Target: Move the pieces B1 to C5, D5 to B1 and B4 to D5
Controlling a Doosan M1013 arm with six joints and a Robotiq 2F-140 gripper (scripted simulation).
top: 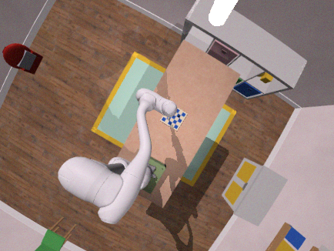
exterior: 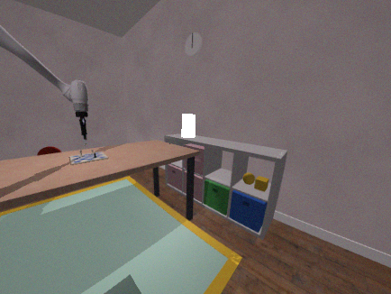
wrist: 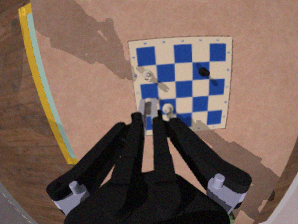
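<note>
My gripper is now 1 cm past the chessboard, 8 cm to the left of it and 12 cm above it. Round my hand: dark chess piece: 2 cm ahead, 12 cm to the right, 11 cm below.
</note>
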